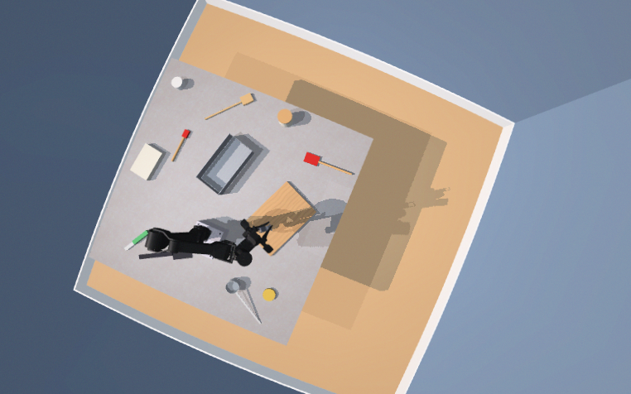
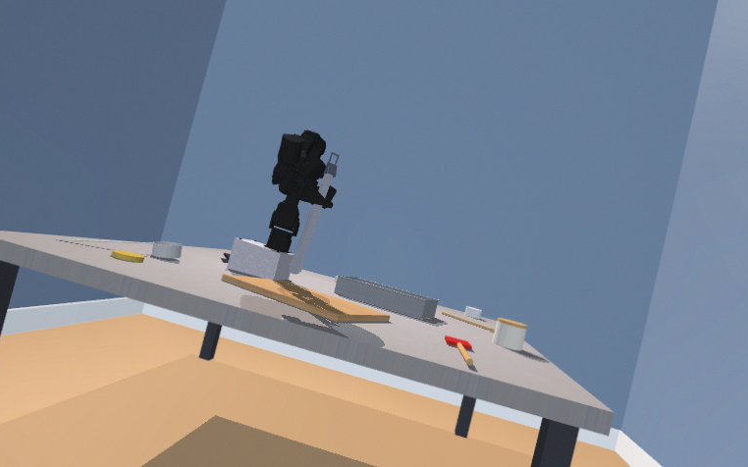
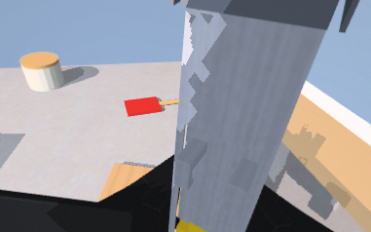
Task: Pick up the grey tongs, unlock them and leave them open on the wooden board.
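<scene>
My gripper tip is 240 mm above the wooden board. Round my gripper tip: roasting tin 410 mm to the left, 220 mm below, 110 mm ahead; yellow lock piece 40 mm behind, 10 mm to the left, 10 mm above; red-headed spatula 400 mm ahead, 240 mm below, 60 mm to the right.
</scene>
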